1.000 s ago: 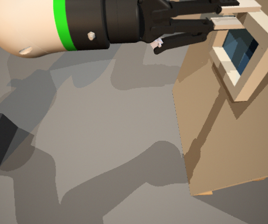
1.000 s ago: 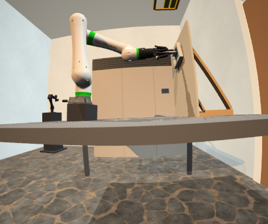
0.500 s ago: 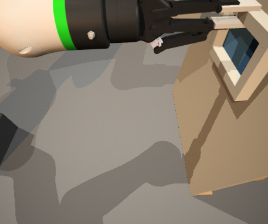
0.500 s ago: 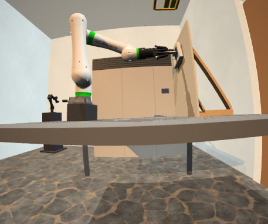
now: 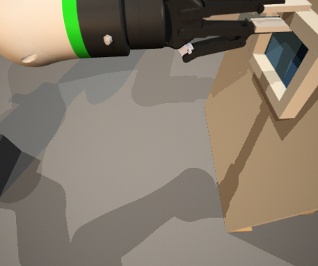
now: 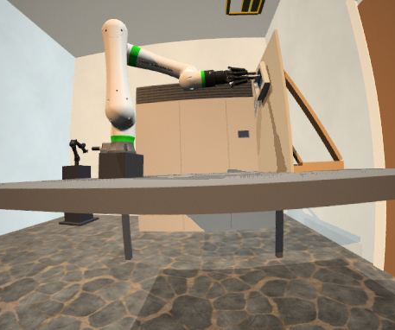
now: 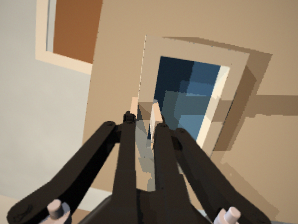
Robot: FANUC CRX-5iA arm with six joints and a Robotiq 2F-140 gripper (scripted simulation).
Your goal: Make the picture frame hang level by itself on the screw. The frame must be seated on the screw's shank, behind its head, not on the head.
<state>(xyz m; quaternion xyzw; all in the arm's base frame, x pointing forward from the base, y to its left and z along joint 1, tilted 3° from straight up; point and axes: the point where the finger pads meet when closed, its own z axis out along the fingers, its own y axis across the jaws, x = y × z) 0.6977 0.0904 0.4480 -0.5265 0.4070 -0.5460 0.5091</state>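
The picture frame is 5 cm below my hand, 4 cm ahead of it and 1 cm to the right of it. The rest, counted from my hand: tan wall board (22 cm below, 6 cm ahead).
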